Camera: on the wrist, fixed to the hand. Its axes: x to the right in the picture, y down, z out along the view.
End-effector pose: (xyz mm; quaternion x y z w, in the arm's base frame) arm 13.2 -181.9 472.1 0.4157 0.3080 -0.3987 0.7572
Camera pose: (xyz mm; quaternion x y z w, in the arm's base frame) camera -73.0 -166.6 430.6 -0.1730 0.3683 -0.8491 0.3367
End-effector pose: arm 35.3 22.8 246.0 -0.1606 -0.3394 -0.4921 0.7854
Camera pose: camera -27.1 -32.9 197.2 -0.1035 -0.4473 -0.8876 0.0380
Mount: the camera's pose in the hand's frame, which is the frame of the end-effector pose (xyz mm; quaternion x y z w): -14.6 -84.9 -44.3 -0.1563 -0.2468 -0.7151 0.6350
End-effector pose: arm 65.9 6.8 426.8 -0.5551 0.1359 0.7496 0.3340
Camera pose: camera 156.4 39.1 439.1 -0.3169 -0.5103 0.3954 0.6949
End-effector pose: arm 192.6 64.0 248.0 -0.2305 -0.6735 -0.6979 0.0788
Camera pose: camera 160.2 24.6 165.6 -0.1507 0.5029 0.5479 0.6513
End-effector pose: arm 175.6 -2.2 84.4 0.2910 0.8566 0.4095 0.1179
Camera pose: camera 133.7 -81.0 46.7 -0.3451 0.6589 0.2378 0.6246
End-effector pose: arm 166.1 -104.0 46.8 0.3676 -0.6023 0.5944 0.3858
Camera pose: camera 250.2 -61.9 70.2 0.7505 -0.3077 -0.0833 0.5789
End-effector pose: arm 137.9 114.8 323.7 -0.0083 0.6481 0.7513 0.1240
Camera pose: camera 162.2 80.0 236.6 -0.3027 0.2576 0.4918 0.7747
